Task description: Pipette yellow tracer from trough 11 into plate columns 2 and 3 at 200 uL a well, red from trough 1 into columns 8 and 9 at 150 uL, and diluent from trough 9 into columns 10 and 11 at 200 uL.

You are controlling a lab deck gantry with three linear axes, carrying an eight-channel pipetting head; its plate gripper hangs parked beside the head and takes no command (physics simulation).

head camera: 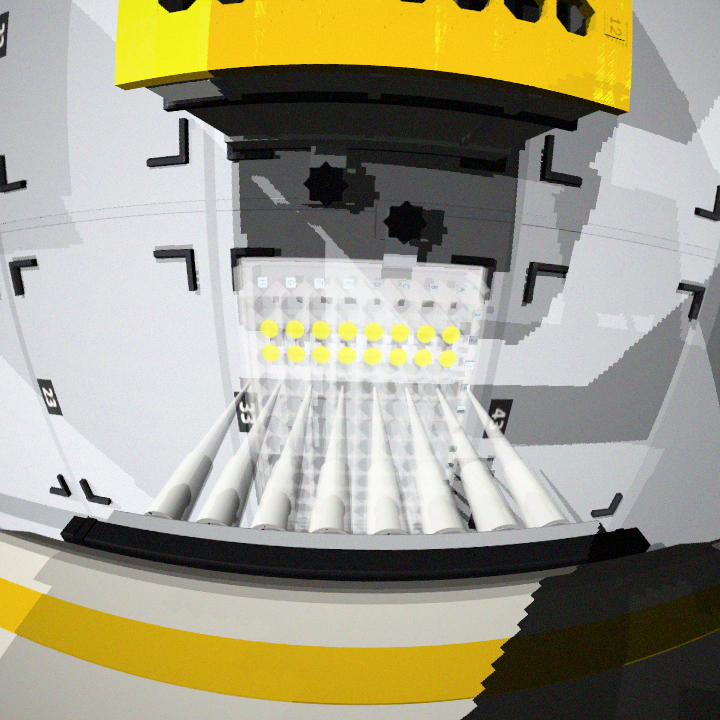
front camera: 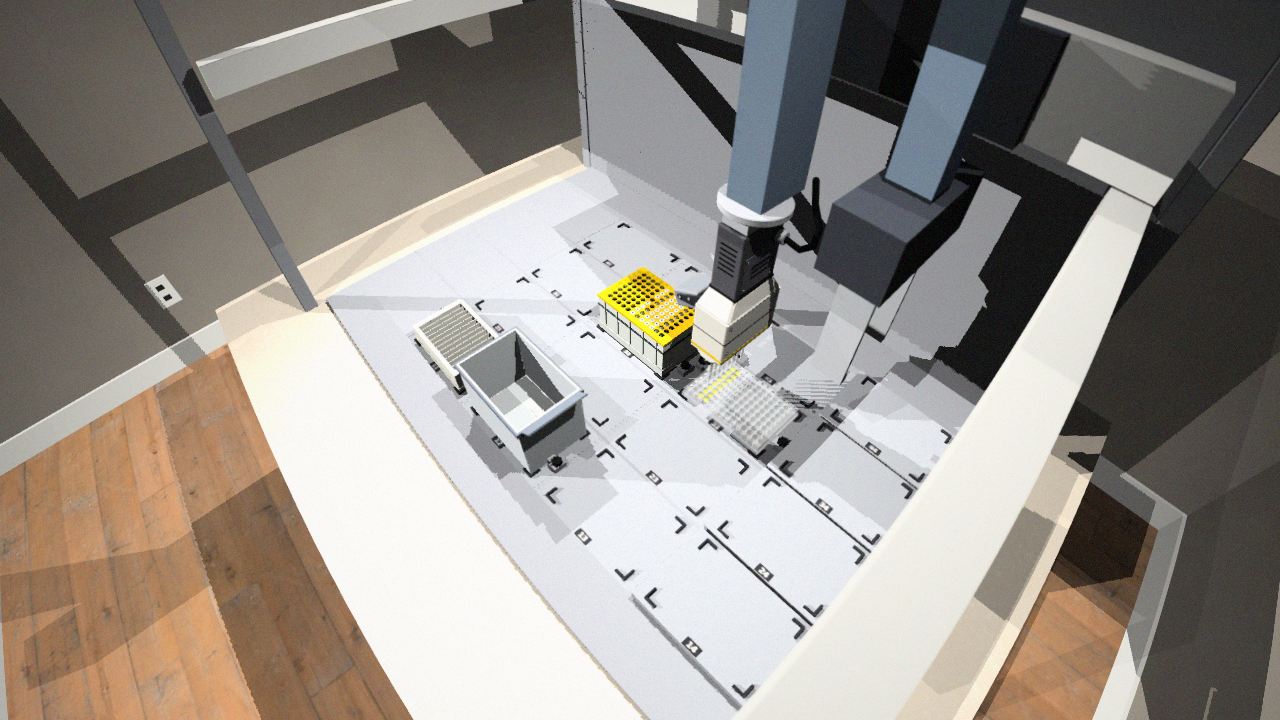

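Observation:
The clear well plate [front camera: 760,438] [head camera: 308,270] lies on the deck beside the tip rack. Two adjacent full columns of yellow wells [front camera: 718,385] [head camera: 347,342] show in it, columns 2 and 3; its other wells look colourless. The pipetting head [front camera: 732,324] is over the plate's end nearest the tip rack. Eight pale tips [head camera: 329,490] are on it, their ends beyond the yellow columns in the head view, with no colour visible inside. The trough rack [front camera: 453,333] stands at the left; its liquids cannot be made out. The parked gripper [front camera: 860,358] is open, its paddles apart and empty.
The yellow tip rack [front camera: 637,300] [head camera: 402,47] stands close beside the plate, with pale tips in part of it. A deep grey bin [front camera: 554,429] stands next to the trough rack. Black corner marks and numbered labels are on the deck.

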